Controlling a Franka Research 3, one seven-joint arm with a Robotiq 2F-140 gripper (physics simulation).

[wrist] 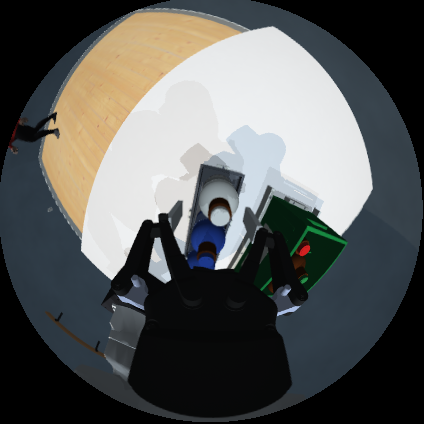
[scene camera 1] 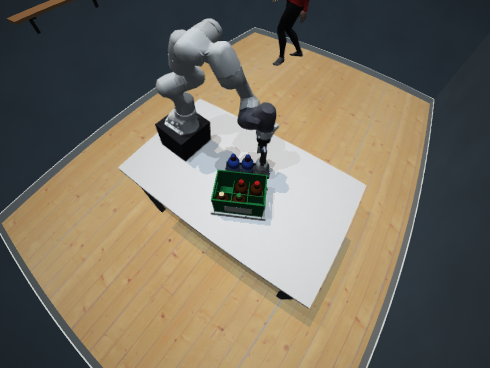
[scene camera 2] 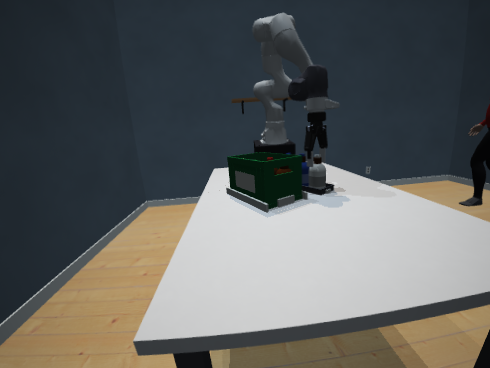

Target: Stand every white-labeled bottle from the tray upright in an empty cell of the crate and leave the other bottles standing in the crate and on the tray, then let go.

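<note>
The white-labeled bottle (scene camera 1: 262, 168) (scene camera 2: 317, 178) (wrist: 218, 191) stands upright at one end of the dark tray (scene camera 2: 320, 190) (wrist: 211, 170), brown-necked with a pale cap in the wrist view. Two blue bottles (scene camera 1: 233, 163) (scene camera 1: 247, 163) (wrist: 207, 234) stand beside it in a row. My gripper (scene camera 1: 263, 155) (scene camera 2: 316, 158) (wrist: 213, 210) points down over the white bottle, open and empty, its fingertips apart on either side of the cap's line. The green crate (scene camera 1: 257, 209) (scene camera 2: 275, 191) (wrist: 280, 220) holds two red-capped bottles (scene camera 1: 241, 186) (scene camera 1: 256, 189), a cream-capped bottle (scene camera 1: 221, 195) and a green-capped bottle (scene camera 1: 239, 198). Its back left and front right cells show no bottle.
The crate stands close beside the tray on the white table (scene camera 1: 310, 215) (scene camera 2: 310, 260) (wrist: 300, 100), with low grey rails (scene camera 2: 247, 199) around its base. The arm's black pedestal (scene camera 1: 184, 137) is at the table's far side. A person (scene camera 1: 290, 30) stands on the floor beyond.
</note>
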